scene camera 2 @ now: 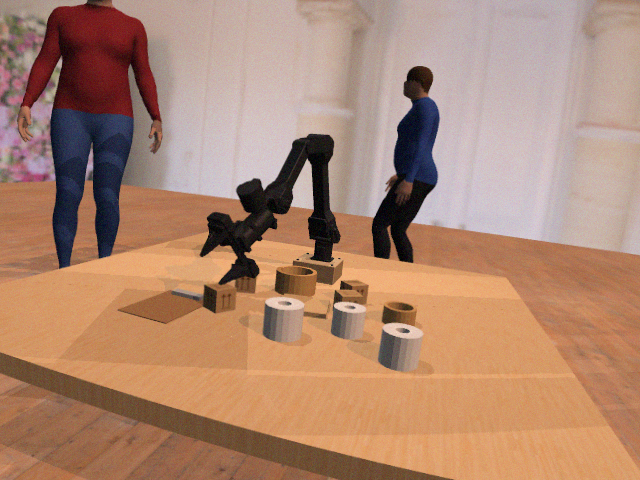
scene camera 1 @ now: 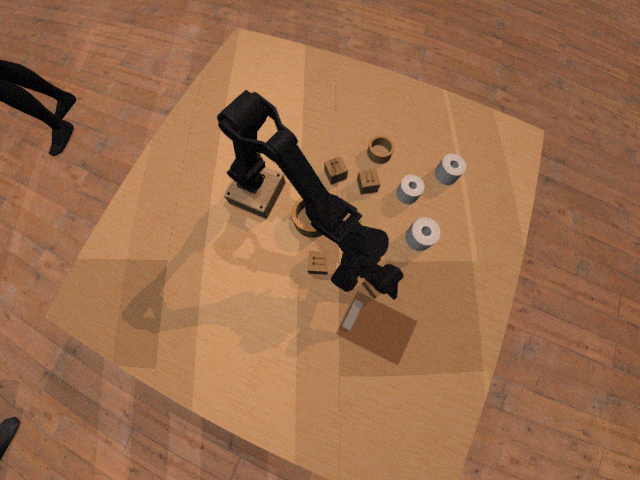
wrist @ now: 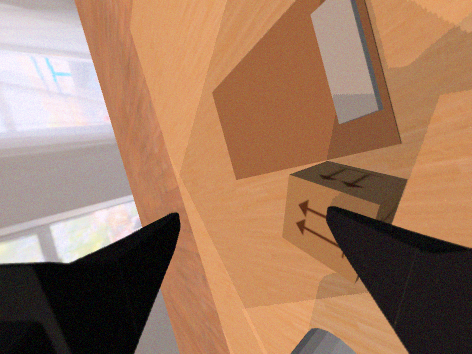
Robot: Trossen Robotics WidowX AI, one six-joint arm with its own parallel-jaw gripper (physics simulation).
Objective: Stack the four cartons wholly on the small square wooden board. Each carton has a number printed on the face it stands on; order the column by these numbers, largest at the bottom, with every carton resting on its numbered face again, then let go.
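Frame: origin at the arm's base, x back, y right, z up, level; millimetres.
Seen in the pictures: gripper, fingertip midpoint: (scene camera 2: 210,270) (wrist: 253,216); arm's base, origin of the base link: (scene camera 2: 322,259) (scene camera 1: 251,181).
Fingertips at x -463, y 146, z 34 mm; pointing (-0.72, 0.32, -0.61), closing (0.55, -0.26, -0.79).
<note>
Pixels of each thing's top centre, then the offset from my fingertips to it. "pt": a spot on its surface instead.
- brown carton, middle of its top: (wrist: 319,225) (scene camera 2: 220,286) (scene camera 1: 378,283) dx +15, dy -20, dz -37 mm
- second carton, middle of its top: (scene camera 1: 318,261) (scene camera 2: 246,270) dx +185, dy -9, dz -37 mm
- small wooden board, middle of its top: (scene camera 2: 304,303) (scene camera 1: 359,215) dx +134, dy -192, dz -79 mm
- large ring, middle of its top: (scene camera 2: 296,270) (scene camera 1: 311,212) dx +257, dy -128, dz -32 mm
- smaller ring, middle of its top: (scene camera 2: 400,306) (scene camera 1: 381,146) dx +154, dy -426, dz -50 mm
- brown flat panel, middle of its top: (wrist: 263,108) (scene camera 2: 168,300) (scene camera 1: 378,327) dx -35, dy +85, dz -79 mm
- grey bar, surface spot: (wrist: 345,65) (scene camera 1: 353,312) pt dx +43, dy +75, dz -79 mm
My gripper (scene camera 1: 369,289) (scene camera 2: 212,268) (wrist: 253,216) is open and empty, above and beside a brown carton (scene camera 2: 219,298) (wrist: 300,195) with dark arrows. In the wrist view the right finger covers part of that carton. A second carton (scene camera 1: 317,262) (scene camera 2: 246,284) stands near it, partly behind the lower finger in scene camera 2. Two more cartons (scene camera 1: 336,170) (scene camera 1: 368,181) stand close together on the far side of the arm. The small wooden board (scene camera 2: 317,307) lies behind the white rolls in scene camera 2; the arm largely hides it in scene camera 1. The printed numbers do not show.
Three white rolls (scene camera 2: 283,322) (scene camera 2: 348,322) (scene camera 2: 399,351) stand near the board. A large ring (scene camera 1: 295,218) (scene camera 2: 295,285) lies under the arm; a smaller ring (scene camera 2: 399,315) is near the paired cartons. A brown flat panel (scene camera 1: 382,330) (wrist: 280,100) carries a grey bar (scene camera 1: 352,315) (wrist: 345,65).
</note>
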